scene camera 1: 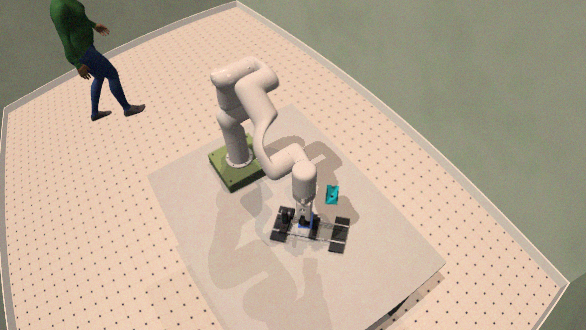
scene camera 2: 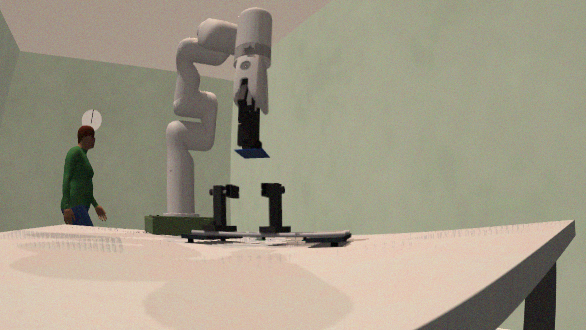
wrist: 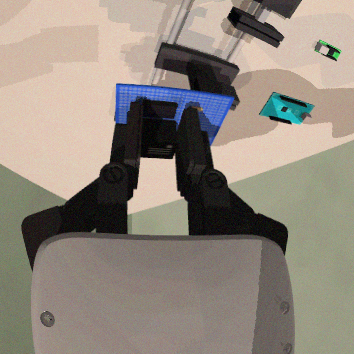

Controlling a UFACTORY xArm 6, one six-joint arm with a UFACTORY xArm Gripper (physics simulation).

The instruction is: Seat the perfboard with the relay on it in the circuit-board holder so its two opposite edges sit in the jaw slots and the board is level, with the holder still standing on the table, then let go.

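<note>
My gripper is shut on the black relay that sits on the blue perfboard. In scene camera 2 the board hangs above the jaw tops, apart from both jaws, with its underside showing. In the wrist view its edges stand at an angle to the holder's rods. The black circuit-board holder stands upright on the table with its two jaw posts apart. In the wrist view part of the holder shows beyond the board. The jaw slots are too small to make out.
A teal part lies on the table beside the holder. A small green and black part shows in the wrist view. The arm's green base block stands behind. A person is beyond the table.
</note>
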